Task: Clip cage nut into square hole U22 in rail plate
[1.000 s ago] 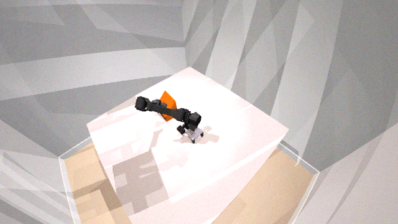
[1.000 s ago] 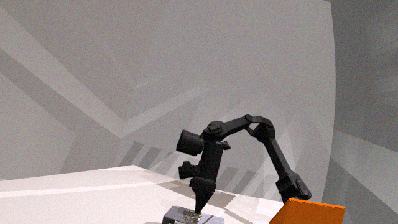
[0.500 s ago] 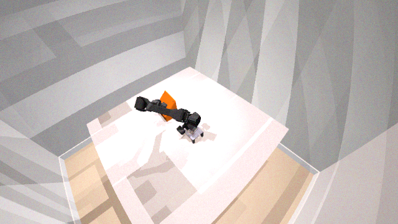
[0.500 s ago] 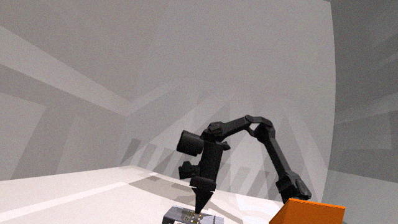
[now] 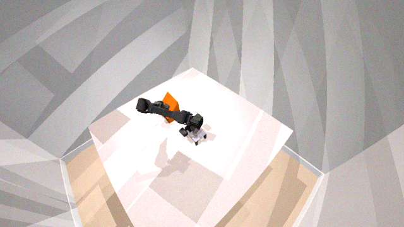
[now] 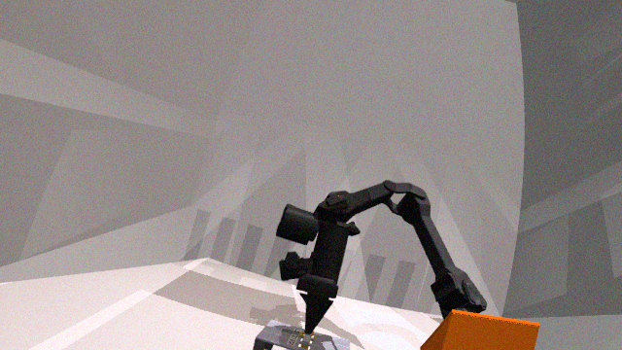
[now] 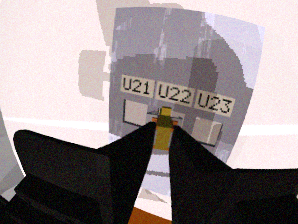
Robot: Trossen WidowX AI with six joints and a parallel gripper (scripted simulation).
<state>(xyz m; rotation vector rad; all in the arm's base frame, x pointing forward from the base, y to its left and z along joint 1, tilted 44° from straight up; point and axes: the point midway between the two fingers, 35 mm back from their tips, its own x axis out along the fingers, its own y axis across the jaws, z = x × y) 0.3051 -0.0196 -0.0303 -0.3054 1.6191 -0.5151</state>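
The brass cage nut is 1 cm below my gripper tip.
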